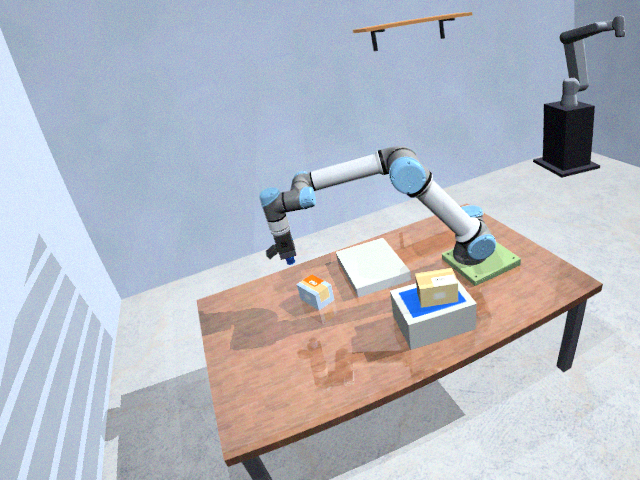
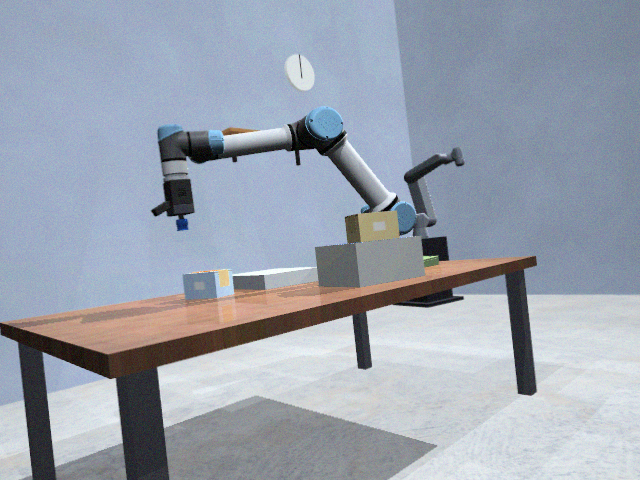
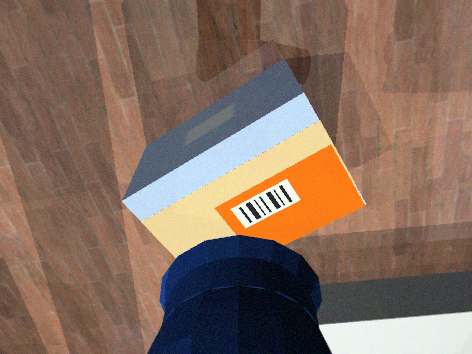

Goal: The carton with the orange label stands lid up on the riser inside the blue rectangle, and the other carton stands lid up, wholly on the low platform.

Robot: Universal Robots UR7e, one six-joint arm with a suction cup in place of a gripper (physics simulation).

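The carton with the orange label [image 1: 309, 296] [image 2: 201, 285] [image 3: 185, 220] is light blue and rests on the table, left of the low white platform [image 1: 372, 260] [image 2: 250, 281] [image 3: 400, 335]. Its orange label and part of a tan tape strip are on top. The other carton [image 1: 436, 291] [image 2: 374, 227], tan with a white label on top, stands on the grey riser [image 1: 439, 330] [image 2: 387, 263], over part of the blue rectangle [image 1: 410, 300]; I cannot tell which face is its lid. My suction cup [image 1: 290, 260] [image 2: 181, 225] [image 3: 240, 245] is open and holds nothing. It hangs above the orange-labelled carton, apart from it.
The wooden table [image 1: 268, 387] [image 2: 155, 325] bears everything. The arm's green base plate [image 1: 498, 266] [image 2: 430, 260] lies behind the riser. A wall shelf [image 1: 413, 22] and a second arm on a black pedestal [image 1: 567, 135] stand well beyond the table.
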